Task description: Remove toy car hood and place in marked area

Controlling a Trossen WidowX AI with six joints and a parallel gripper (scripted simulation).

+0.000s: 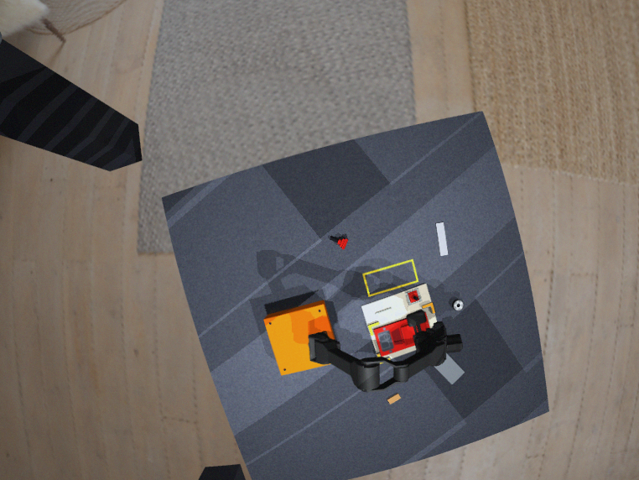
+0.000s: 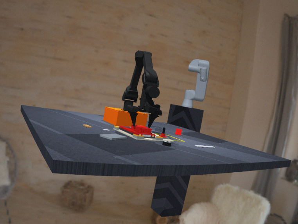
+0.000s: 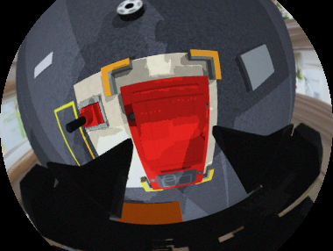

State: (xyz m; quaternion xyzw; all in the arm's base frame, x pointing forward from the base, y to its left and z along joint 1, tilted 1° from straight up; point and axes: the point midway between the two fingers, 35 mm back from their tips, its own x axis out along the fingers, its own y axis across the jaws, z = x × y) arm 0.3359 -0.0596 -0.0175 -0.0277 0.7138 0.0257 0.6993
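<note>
Now: the hood 10 mm below my gripper tip. Also, from my gripper tip: small wheel (180 mm ahead, 50 mm to the left, 40 mm below).
</note>
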